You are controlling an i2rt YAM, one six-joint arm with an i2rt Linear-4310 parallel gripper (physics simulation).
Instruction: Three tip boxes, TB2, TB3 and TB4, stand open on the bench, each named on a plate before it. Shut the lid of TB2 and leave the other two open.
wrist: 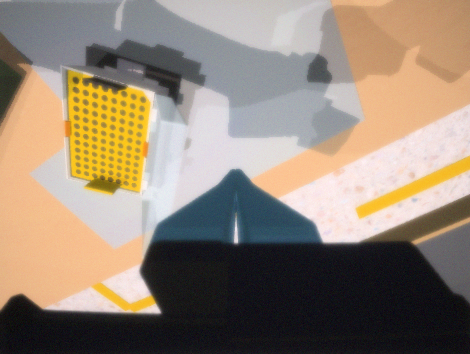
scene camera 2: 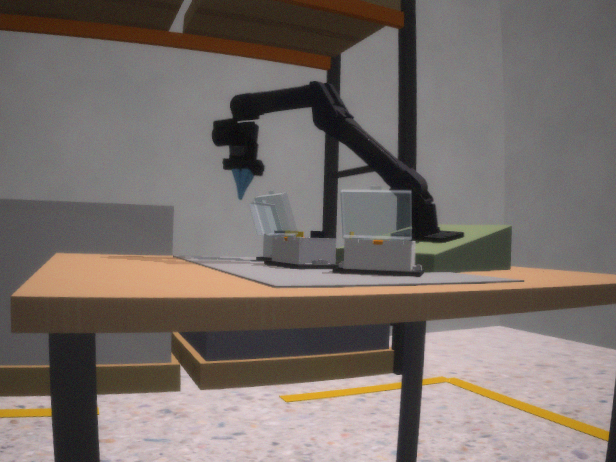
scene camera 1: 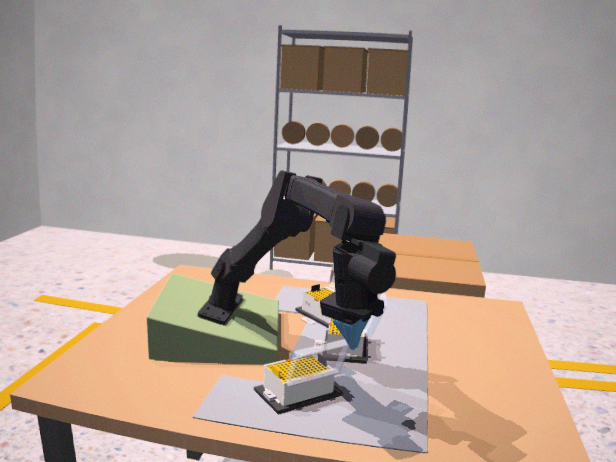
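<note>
TB2, white with a yellow tip rack, stands nearest in scene camera 1. Its clear lid stands open on the side away from the arm's base. TB3 is in the middle and TB4 farthest back in scene camera 1; both are open. TB4's raised lid faces scene camera 2. The name plates cannot be read. My gripper is shut and empty, pointing down beside TB2's lid, on its outer side. In scene camera 2 TB2 is mostly hidden behind TB3.
The boxes stand on a grey mat on the wooden bench. The arm's base stands on a green wedge on the inner side of the boxes. TB3's open lid rises behind the gripper in scene camera 1.
</note>
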